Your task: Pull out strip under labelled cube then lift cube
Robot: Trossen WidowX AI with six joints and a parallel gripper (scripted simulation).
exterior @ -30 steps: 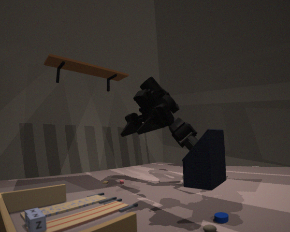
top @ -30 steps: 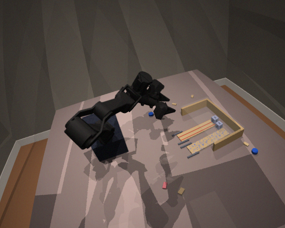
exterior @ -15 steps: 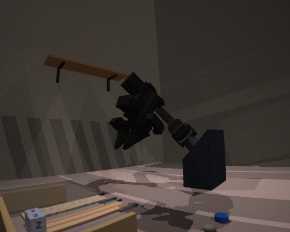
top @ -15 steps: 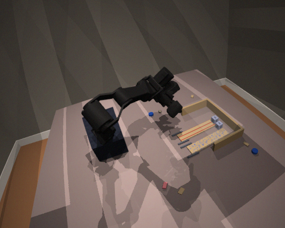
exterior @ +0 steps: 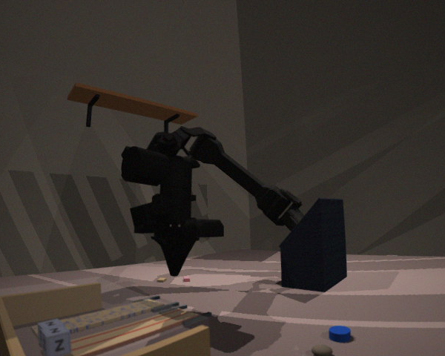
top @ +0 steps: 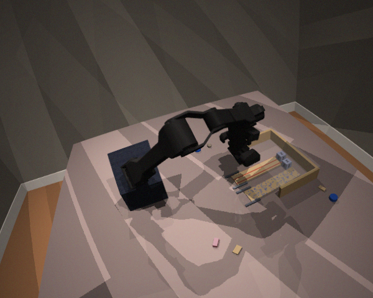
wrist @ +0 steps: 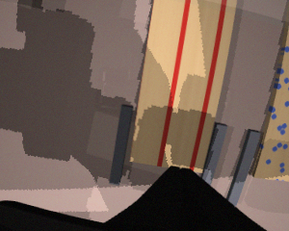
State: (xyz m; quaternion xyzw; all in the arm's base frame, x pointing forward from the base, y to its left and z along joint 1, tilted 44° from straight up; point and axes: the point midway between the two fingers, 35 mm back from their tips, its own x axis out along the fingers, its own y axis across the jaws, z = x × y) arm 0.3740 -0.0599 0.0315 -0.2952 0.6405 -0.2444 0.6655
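My gripper tip is now 100 mm short of the speckled strip, 90 mm to the left of it and 80 mm above it. Also, from my gripper tip: red block (200 mm behind, 220 mm to the right, 70 mm below).
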